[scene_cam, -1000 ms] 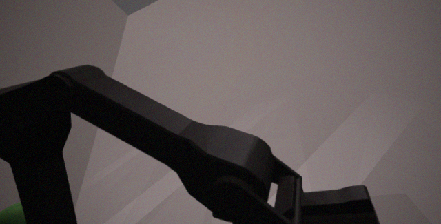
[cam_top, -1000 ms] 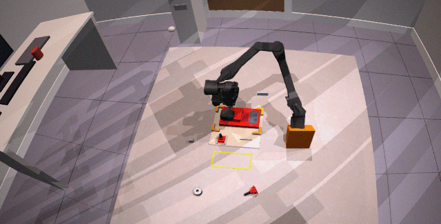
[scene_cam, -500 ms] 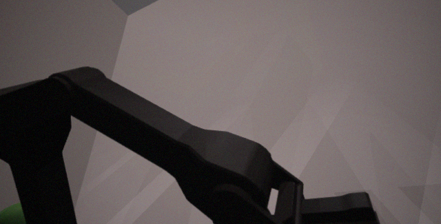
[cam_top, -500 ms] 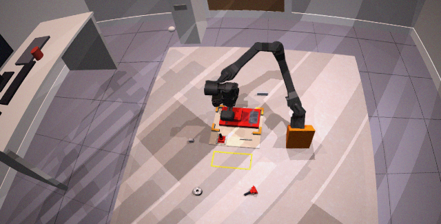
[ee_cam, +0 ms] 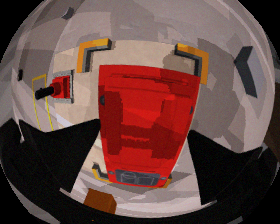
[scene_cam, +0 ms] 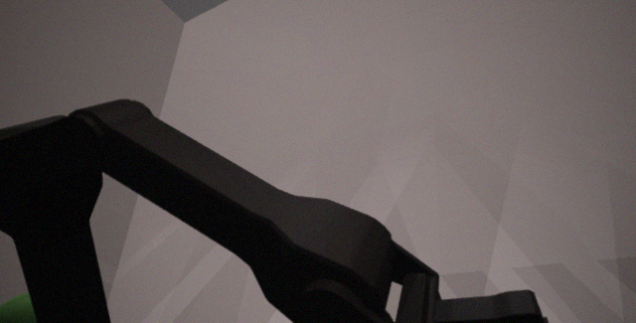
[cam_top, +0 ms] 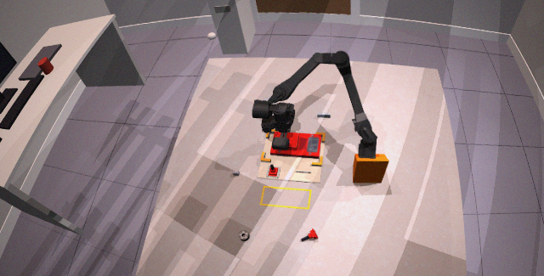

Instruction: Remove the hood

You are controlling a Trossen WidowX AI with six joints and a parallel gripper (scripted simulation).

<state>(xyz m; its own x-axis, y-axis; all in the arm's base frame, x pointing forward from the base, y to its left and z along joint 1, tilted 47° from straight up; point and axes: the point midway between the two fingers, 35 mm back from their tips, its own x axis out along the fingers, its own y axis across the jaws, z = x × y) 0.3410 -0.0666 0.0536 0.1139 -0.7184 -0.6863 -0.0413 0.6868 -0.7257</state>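
My gripper tip is right at the red hood.
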